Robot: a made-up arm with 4 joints.
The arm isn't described. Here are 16 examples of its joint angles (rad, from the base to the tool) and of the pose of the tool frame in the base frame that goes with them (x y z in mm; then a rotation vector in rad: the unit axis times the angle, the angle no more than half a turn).
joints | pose
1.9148 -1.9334 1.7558 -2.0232 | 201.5 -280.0 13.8 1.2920 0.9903 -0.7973
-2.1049 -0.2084 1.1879 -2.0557 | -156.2 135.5 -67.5 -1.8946 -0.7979 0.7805
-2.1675 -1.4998 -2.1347 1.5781 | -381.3 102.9 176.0 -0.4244 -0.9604 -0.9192
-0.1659 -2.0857 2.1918 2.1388 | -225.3 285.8 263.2 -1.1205 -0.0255 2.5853
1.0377 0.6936 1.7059 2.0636 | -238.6 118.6 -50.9 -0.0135 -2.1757 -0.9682
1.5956 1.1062 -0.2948 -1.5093 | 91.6 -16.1 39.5 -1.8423 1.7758 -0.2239
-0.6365 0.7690 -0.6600 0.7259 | 248.5 50.9 345.6 -0.1877 0.4313 1.1092
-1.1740 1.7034 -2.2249 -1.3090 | -152.8 -23.1 262.9 1.1428 0.2415 -1.8385
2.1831 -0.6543 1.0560 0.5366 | -23.0 225.7 12.3 -0.7311 1.2188 2.5371
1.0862 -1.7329 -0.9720 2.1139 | 474.3 -45.8 -79.5 -2.3392 1.0925 -1.7030
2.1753 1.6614 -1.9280 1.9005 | -291.4 -166.3 102.0 2.1822 0.9193 -1.7062
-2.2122 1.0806 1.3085 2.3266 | 308.0 29.1 109.0 2.0688 0.3977 1.6961
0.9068 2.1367 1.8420 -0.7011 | 244.2 111.7 141.8 2.1669 0.5899 1.6365
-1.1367 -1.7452 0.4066 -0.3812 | 41.1 25.0 -73.4 0.9498 1.0741 0.7292
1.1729 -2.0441 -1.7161 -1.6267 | 122.4 186.1 32.0 -0.7290 -1.7098 -1.2985
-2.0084 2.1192 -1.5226 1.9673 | -69.0 319.7 309.0 -1.2433 0.6432 0.9999
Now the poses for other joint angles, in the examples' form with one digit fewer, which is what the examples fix.
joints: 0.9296 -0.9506 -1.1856 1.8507
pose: 320 -160 -186 2.174 -0.386 1.001
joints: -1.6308 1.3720 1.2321 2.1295
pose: 234 -177 244 1.539 -0.421 1.544
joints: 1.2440 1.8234 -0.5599 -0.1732
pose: 296 -15 230 -1.284 1.516 -0.360
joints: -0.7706 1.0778 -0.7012 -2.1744
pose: 12 -73 -14 2.293 1.482 -0.721
